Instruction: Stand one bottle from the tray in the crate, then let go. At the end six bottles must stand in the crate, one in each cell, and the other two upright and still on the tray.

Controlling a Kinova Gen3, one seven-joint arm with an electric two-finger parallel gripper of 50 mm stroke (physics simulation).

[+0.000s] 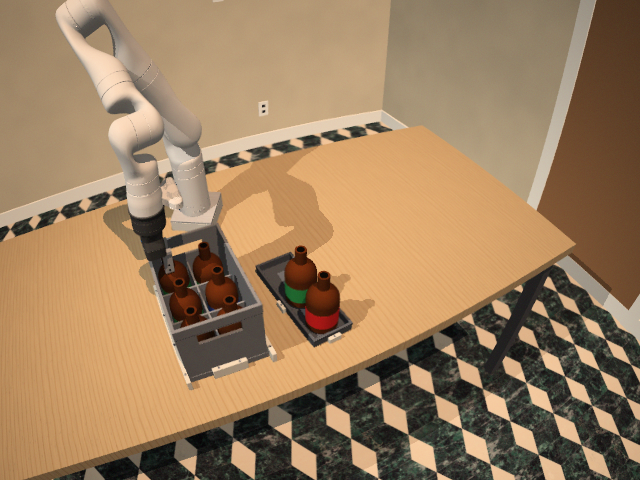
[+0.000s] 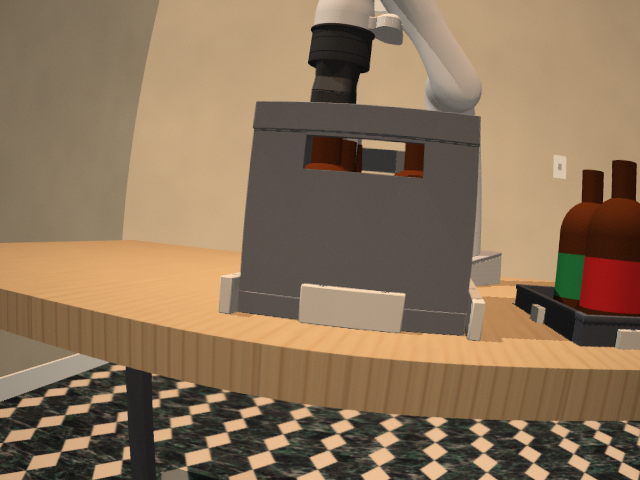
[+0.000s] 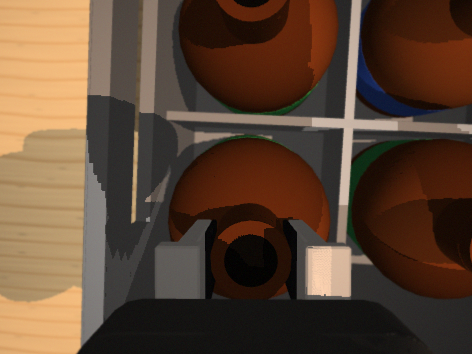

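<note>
My gripper is shut on the neck of a brown bottle, upright in the back left cell of the grey crate. Its shoulder looks level with its neighbour's; its base is hidden. Bottles stand in the other cells: back right, middle left, middle right, front left and front right. A green-label bottle and a red-label bottle stand upright on the dark tray.
Cream blocks sit against the crate's foot, and a small one at the tray's front. The crate's walls rise around the fingers. The arm's base stands behind the crate. The table's front edge runs just before the crate.
</note>
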